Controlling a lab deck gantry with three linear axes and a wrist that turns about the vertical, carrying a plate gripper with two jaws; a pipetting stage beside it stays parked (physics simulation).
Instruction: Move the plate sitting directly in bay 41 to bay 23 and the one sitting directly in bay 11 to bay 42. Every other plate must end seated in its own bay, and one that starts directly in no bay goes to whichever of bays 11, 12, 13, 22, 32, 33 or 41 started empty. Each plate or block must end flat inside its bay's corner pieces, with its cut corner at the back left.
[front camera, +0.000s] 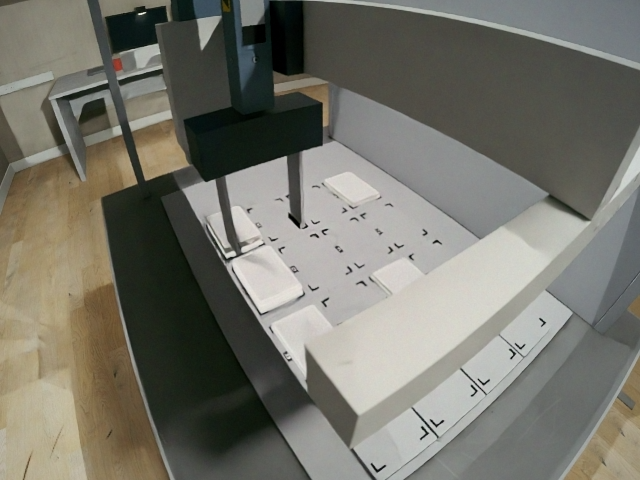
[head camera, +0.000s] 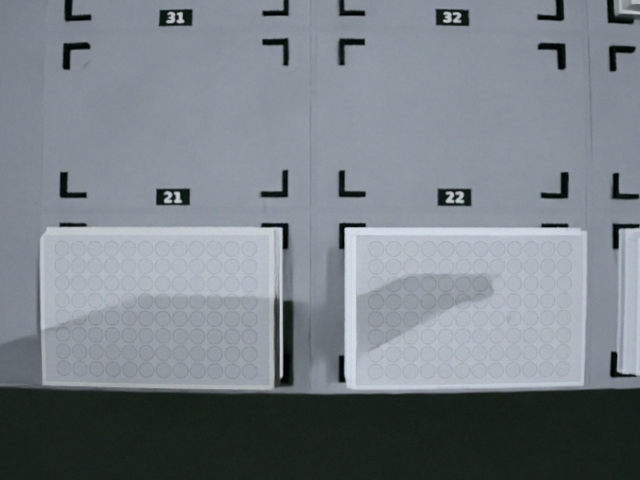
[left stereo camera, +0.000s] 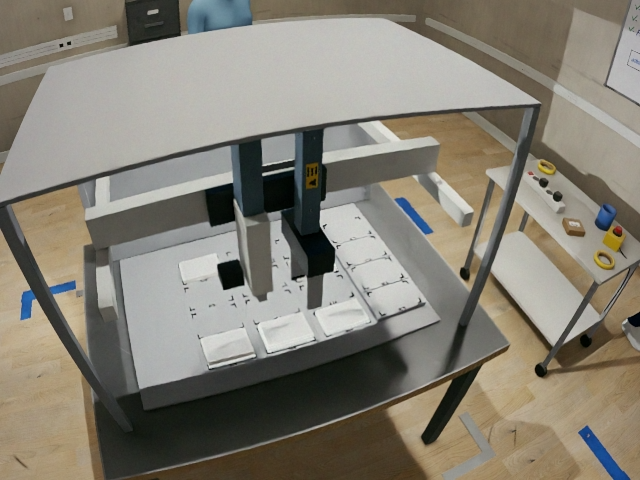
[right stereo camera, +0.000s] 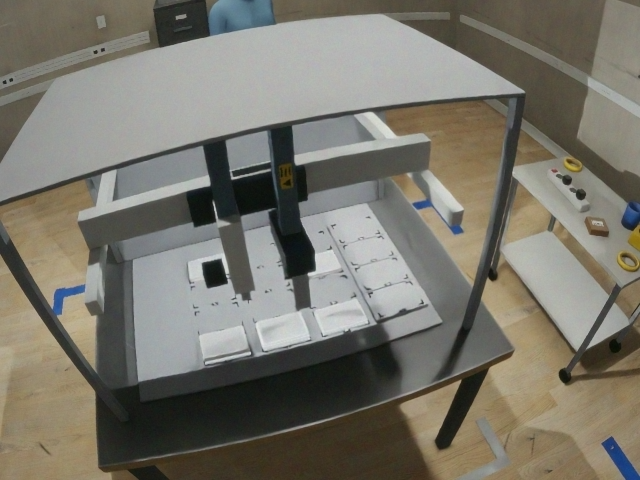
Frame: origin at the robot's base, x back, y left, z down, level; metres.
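Seen in the pictures: gripper, between the fingertips: (front camera: 266, 233) (left stereo camera: 305, 292) (right stereo camera: 297, 291); robot's base, origin of its link: (front camera: 207, 226) (head camera: 69, 372) (left stereo camera: 209, 368) (right stereo camera: 205, 364).
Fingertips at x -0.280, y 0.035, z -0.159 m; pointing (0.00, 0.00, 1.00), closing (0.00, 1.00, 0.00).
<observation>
Offsets run from my fingertips to a thing's middle. "spot": to the spot under its first point.
My gripper (front camera: 267, 238) (left stereo camera: 306, 291) is open, its jaws apart with nothing between them, above the deck; it does not show in the head view. A white stack @(dy +0.008, dx +0.216, dz +0.139 m) (front camera: 235, 227) (head camera: 160, 310) (left stereo camera: 227, 347) (right stereo camera: 224, 343) stands in bay 11, its layers showing at the right edge. A white stack @(dy +0.008, dx +0.052, dz +0.139 m) (front camera: 267, 276) (head camera: 465, 330) (left stereo camera: 285, 330) (right stereo camera: 282, 329) stands in bay 12. A white plate @(dy +0.008, dx -0.112, dz +0.152 m) (front camera: 302, 328) (head camera: 629, 304) (left stereo camera: 342, 316) (right stereo camera: 341, 316) lies in bay 13. Another plate @(dy +0.329, dx +0.216, dz +0.152 m) (front camera: 351, 187) (left stereo camera: 196, 268) (right stereo camera: 195, 269) lies in bay 41. A plate @(dy +0.222, dx -0.112, dz +0.152 m) (front camera: 397, 275) (right stereo camera: 325, 262) in bay 33 is partly hidden.
The pale gantry beam (front camera: 439, 310) (left stereo camera: 382, 155) (right stereo camera: 361, 152) crosses the deck. The pale pipetting stage (left stereo camera: 255, 253) (right stereo camera: 235, 253) hangs left of the gripper. Bay labels 21 @(spot: dy +0.069, dx +0.216, dz +0.159 m) (head camera: 172, 196), 22 (head camera: 454, 196), 31 (head camera: 175, 17) and 32 @(spot: dy +0.176, dx +0.052, dz +0.159 m) (head camera: 452, 17) show in the head view.
</observation>
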